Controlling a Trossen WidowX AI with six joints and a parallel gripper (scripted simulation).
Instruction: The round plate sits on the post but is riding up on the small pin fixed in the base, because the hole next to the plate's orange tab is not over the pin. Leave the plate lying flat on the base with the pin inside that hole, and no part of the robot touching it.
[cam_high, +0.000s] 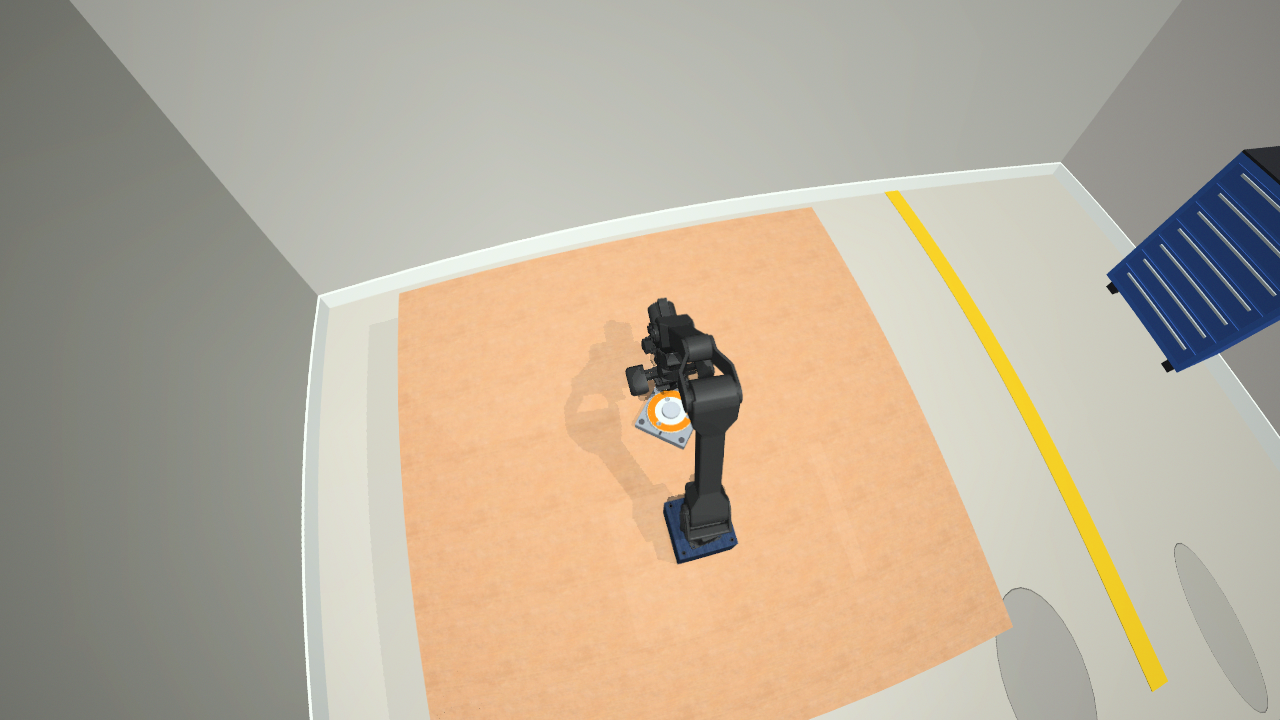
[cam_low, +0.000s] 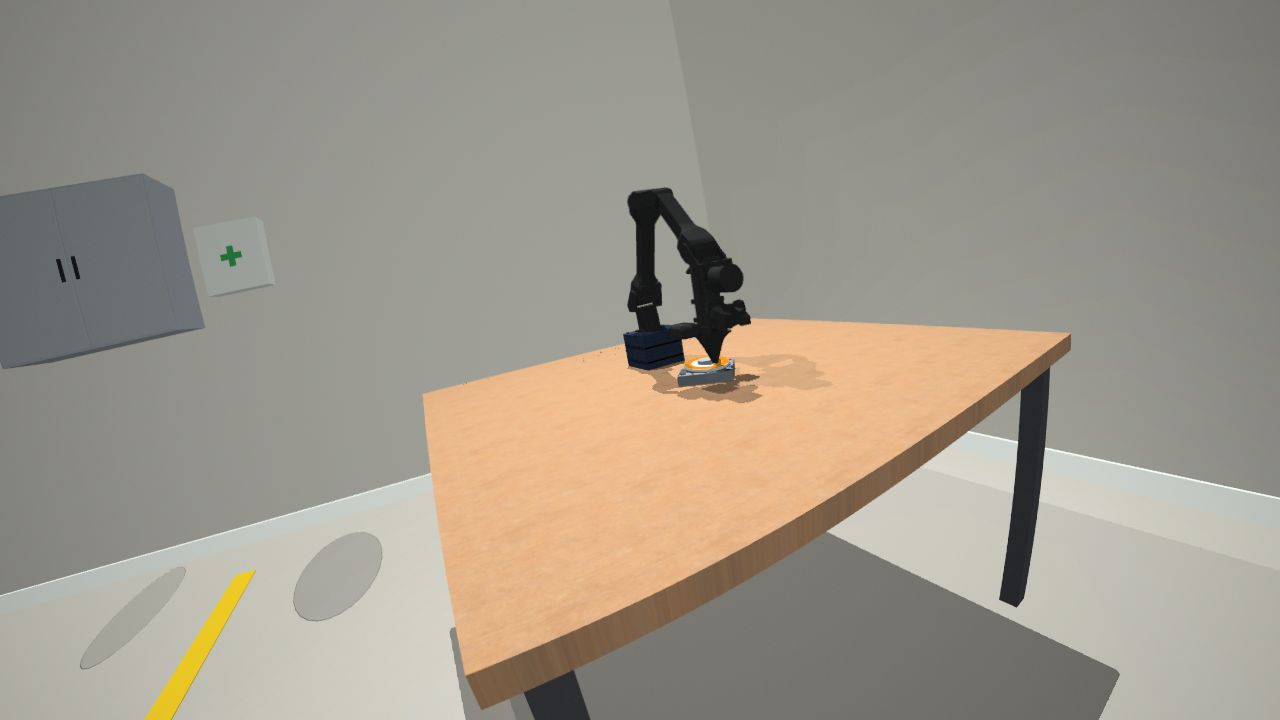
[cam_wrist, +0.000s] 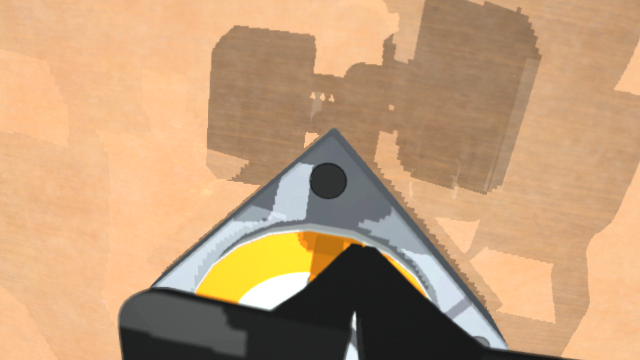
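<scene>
Now: the round plate 3 cm behind my gripper tip and 1 cm to the left of it.
</scene>
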